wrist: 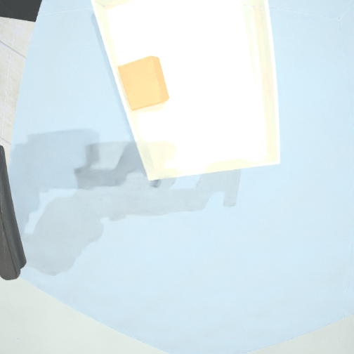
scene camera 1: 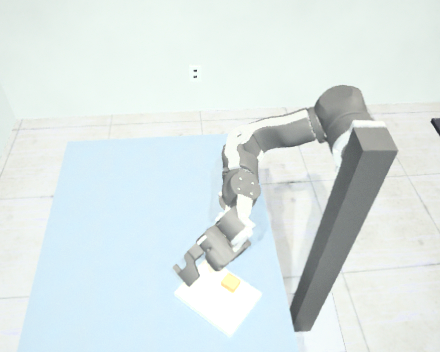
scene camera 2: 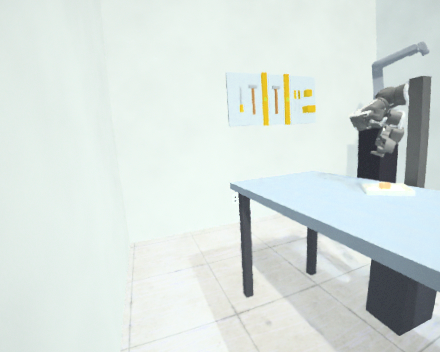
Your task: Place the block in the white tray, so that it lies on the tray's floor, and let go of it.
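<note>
The orange block point(scene camera 1: 230, 282) point(scene camera 2: 384, 185) point(wrist: 142, 83) lies inside the white tray point(scene camera 1: 220, 315) point(scene camera 2: 400, 191) point(wrist: 274, 100), close to one side wall. It looks flat on the tray's floor; its underside is hidden. In the wrist view the block is by the tray's left wall, apart from the finger at the left edge. My gripper point(scene camera 1: 215, 266) point(scene camera 2: 381, 151) is wide open and empty, raised above the tray and the block. The other finger does not show in the wrist view.
The tray sits on the blue table point(scene camera 1: 125, 225) point(scene camera 2: 310, 200), near the table's right edge in scene camera 1. A dark upright post point(scene camera 1: 332, 240) point(scene camera 2: 418, 130) stands beside the table. A tool board point(scene camera 2: 255, 100) hangs on the wall.
</note>
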